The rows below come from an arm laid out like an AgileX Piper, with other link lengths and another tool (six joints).
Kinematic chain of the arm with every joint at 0, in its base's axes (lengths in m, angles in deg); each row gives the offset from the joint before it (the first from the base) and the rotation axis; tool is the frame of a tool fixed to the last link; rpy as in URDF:
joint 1: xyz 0 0 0.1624 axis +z
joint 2: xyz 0 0 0 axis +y
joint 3: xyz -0.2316 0 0.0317 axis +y
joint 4: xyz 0.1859 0 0.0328 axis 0.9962 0 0.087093
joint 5: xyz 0 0 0 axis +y
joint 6: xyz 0.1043 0 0.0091 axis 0.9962 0 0.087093
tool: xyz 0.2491 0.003 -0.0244 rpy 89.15 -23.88 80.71
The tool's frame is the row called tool.
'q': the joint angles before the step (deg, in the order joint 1, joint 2, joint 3, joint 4, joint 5, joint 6). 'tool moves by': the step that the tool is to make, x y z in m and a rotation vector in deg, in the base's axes. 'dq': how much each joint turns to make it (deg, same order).
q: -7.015, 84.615, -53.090, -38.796, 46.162, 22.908
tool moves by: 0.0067, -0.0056, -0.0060, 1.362, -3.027, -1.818
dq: -3.424, 0.009, 1.906, -0.402, -5.074, 1.744
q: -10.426, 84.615, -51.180, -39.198, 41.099, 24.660
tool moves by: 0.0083, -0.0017, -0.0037, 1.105, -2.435, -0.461
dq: -2.327, 0.002, 1.364, 0.002, -4.249, 0.596
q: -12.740, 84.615, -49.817, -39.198, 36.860, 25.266
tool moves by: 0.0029, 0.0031, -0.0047, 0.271, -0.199, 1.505
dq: -0.393, -0.008, 1.445, -0.151, -2.350, -0.674
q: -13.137, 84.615, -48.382, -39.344, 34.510, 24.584
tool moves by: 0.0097, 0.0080, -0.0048, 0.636, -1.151, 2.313
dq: -0.002, 0.007, 1.741, -0.261, -3.647, -0.266
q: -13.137, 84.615, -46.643, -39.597, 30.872, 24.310
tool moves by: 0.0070, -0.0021, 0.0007, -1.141, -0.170, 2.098
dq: 0.011, 0.491, 0.374, -1.983, -1.728, -0.071
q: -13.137, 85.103, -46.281, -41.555, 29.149, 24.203
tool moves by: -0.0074, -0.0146, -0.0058, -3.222, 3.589, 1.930
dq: 0.010, 2.548, -0.013, -4.949, 0.652, 0.701
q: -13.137, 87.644, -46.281, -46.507, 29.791, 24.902
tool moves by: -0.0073, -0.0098, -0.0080, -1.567, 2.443, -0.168
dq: -0.008, 2.654, 0.000, -3.963, 0.630, 2.789
